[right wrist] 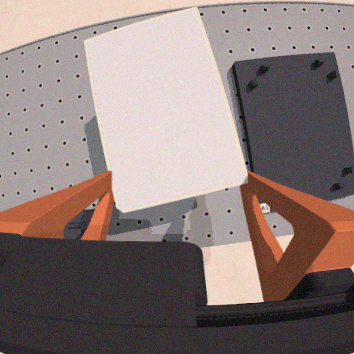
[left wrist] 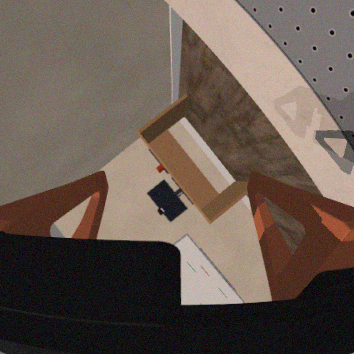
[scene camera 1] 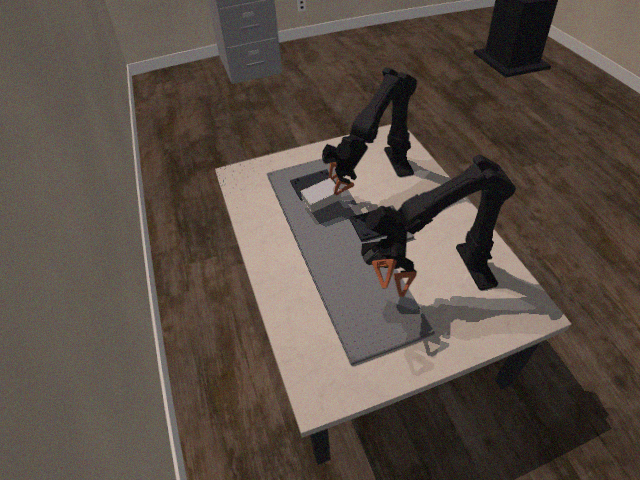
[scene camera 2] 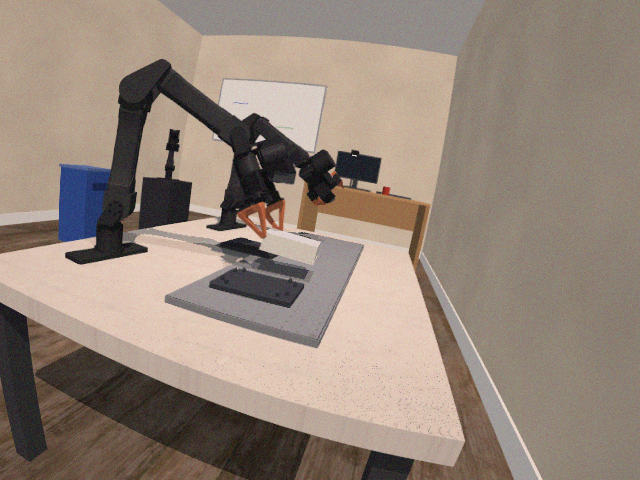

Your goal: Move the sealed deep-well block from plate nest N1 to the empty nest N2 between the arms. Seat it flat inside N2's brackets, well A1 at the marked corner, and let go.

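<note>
My left gripper (scene camera 1: pixel 393 292), (left wrist: pixel 177 178) is open and it's holding nothing. My right gripper (scene camera 2: pixel 272 235), (right wrist: pixel 177 178) has hold of a white block, and that block is clear of everything else. You'd find the white block (scene camera 2: pixel 302 249), (right wrist: pixel 167 133), (scene camera 1: pixel 319 195), but in the left wrist view the block is out of frame.
</note>
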